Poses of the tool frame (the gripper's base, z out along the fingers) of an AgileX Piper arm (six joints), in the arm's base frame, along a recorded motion.
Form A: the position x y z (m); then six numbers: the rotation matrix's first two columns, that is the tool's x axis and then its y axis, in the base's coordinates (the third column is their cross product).
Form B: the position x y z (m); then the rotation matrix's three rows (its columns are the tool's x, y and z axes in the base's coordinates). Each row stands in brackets. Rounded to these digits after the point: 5 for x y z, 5 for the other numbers.
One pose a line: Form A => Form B
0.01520 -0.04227 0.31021 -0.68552 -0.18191 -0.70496 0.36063 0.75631 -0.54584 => [0.01520 -0.04227 0.31021], [[-0.68552 0.36063 0.63246], [-0.18191 0.75631 -0.62841], [-0.70496 -0.54584 -0.45286]]
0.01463 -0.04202 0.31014 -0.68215 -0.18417 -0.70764 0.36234 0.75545 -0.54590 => [0.01463 -0.04202 0.31014], [[-0.68215 0.36234 0.63513], [-0.18417 0.75545 -0.62879], [-0.70764 -0.54590 -0.44860]]
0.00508 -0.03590 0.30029 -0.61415 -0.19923 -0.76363 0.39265 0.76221 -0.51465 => [0.00508 -0.03590 0.30029], [[-0.61415 0.39265 0.68458], [-0.19923 0.76221 -0.61591], [-0.76363 -0.51465 -0.38988]]
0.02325 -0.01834 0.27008 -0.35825 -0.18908 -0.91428 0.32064 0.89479 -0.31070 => [0.02325 -0.01834 0.27008], [[-0.35825 0.32064 0.87684], [-0.18908 0.89479 -0.40446], [-0.91428 -0.31070 -0.25993]]
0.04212 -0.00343 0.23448 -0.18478 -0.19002 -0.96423 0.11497 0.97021 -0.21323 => [0.04212 -0.00343 0.23448], [[-0.18478 0.11497 0.97602], [-0.19002 0.97021 -0.15026], [-0.96423 -0.21323 -0.15743]]
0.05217 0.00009 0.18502 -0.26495 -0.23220 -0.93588 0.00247 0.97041 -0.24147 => [0.05217 0.00009 0.18502], [[-0.26495 0.00247 0.96426], [-0.23220 0.97041 -0.06629], [-0.93588 -0.24147 -0.25654]]
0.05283 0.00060 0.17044 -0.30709 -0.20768 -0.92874 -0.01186 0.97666 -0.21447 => [0.05283 0.00060 0.17044], [[-0.30709 -0.01186 0.95160], [-0.20768 0.97666 -0.05485], [-0.92874 -0.21447 -0.30239]]
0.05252 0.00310 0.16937 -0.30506 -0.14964 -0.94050 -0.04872 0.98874 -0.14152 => [0.05252 0.00310 0.16937], [[-0.30506 -0.04872 0.95109], [-0.14964 0.98874 0.00265], [-0.94050 -0.14152 -0.30892]]
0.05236 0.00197 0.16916 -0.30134 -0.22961 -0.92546 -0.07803 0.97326 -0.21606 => [0.05236 0.00197 0.16916], [[-0.30134 -0.07803 0.95032], [-0.22961 0.97326 0.00711], [-0.92546 -0.21606 -0.31120]]
